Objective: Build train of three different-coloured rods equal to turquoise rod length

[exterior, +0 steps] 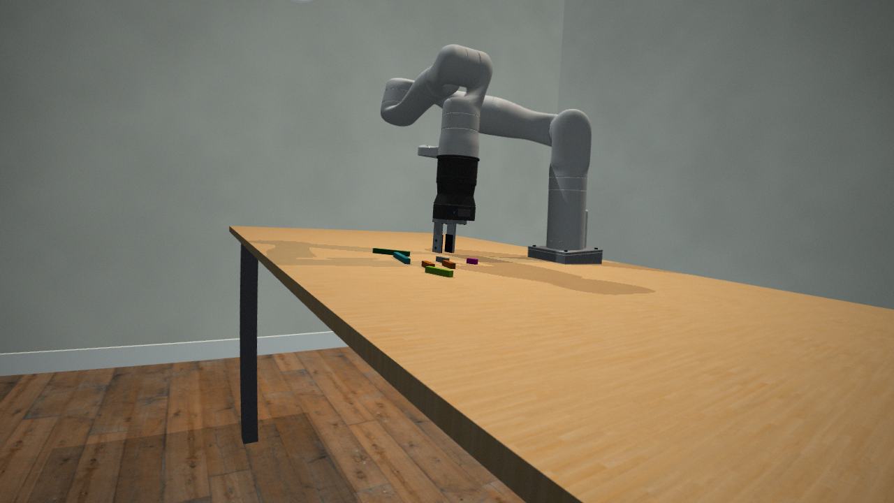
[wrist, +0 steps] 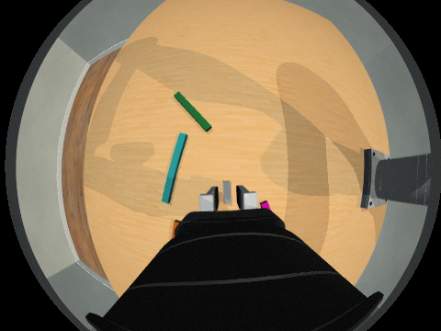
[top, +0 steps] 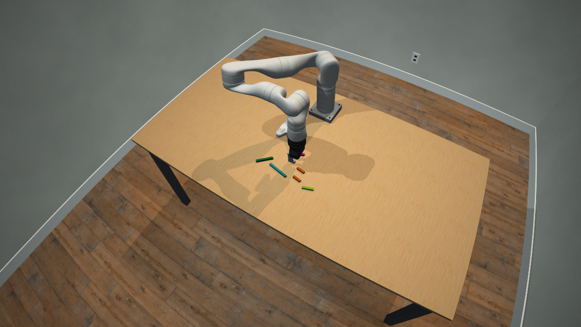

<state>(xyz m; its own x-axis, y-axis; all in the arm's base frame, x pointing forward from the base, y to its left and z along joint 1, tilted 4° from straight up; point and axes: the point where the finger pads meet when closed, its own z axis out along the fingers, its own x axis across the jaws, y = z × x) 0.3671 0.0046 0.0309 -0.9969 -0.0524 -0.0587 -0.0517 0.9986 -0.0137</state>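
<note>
Now: hand 3 cm above the grey rod. The rest, counted from my hand: green rod 5 cm ahead, 12 cm to the right, 3 cm below; turquoise rod 7 cm ahead, 3 cm to the right, 3 cm below; magenta rod 5 cm behind, 2 cm to the left, 3 cm below.
</note>
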